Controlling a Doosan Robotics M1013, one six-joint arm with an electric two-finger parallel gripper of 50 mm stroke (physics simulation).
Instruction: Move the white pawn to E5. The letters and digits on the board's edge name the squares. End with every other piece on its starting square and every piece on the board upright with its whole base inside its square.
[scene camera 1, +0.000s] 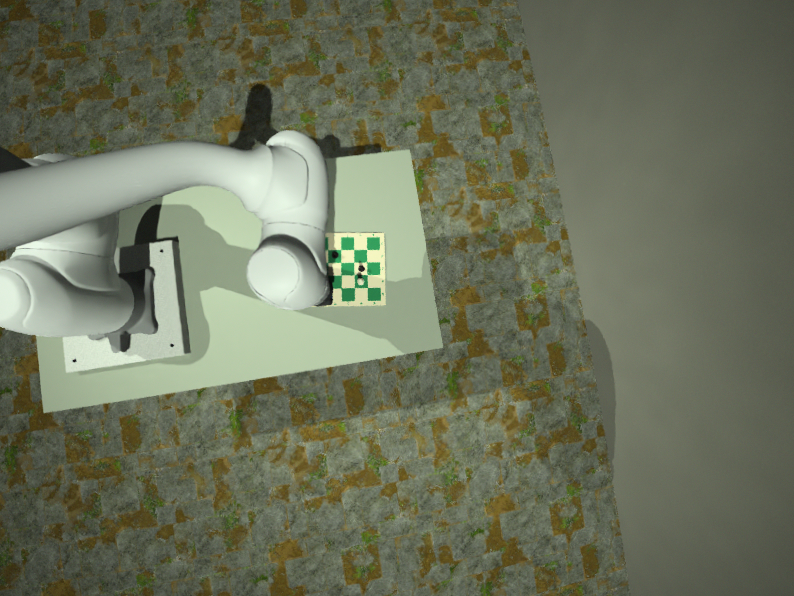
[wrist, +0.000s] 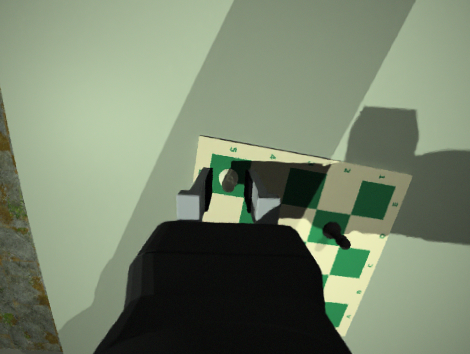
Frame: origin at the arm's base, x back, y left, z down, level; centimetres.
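Seen in the pictures: gripper, fingertip midpoint: (wrist: 228, 181); arm's base, link origin: (scene camera 1: 123, 304).
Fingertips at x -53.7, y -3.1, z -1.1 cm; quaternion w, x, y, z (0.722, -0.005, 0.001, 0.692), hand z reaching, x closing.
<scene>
Pixels of each thing's top centre, then the offset from my fingertips to it. Level surfaces: height alone.
- white pawn, top centre: (wrist: 228, 188) dx -0.6, dy +0.0, dz +0.2 cm
- board, top centre: (wrist: 285, 254) (scene camera 1: 347, 269) dx -8.7, dy +7.0, dz +3.4 cm
- light piece, top centre: (scene camera 1: 359, 279) dx -12.0, dy +2.9, dz -1.0 cm
- pale table, surface height: dz +4.0 cm
The white pawn (wrist: 229, 180) stands on the green square E5 in the wrist view, upright as far as the view from above shows, its round base inside the square. My gripper (wrist: 228, 181) is partly open around it, one finger on each side, with a gap between each finger and the pawn. The board (scene camera 1: 379, 255) (wrist: 400, 179) is partly hidden by the arm in the scene view, including the E squares, and by the gripper body in the wrist view.
A black piece (scene camera 1: 334, 254) (wrist: 332, 230) stands on D2. In the scene view another black piece (scene camera 1: 361, 268) stands around B3, close to a light piece (scene camera 1: 360, 280) around B4. The arm (scene camera 1: 288, 186) reaches over the pale table (scene camera 1: 378, 186) from the left.
</scene>
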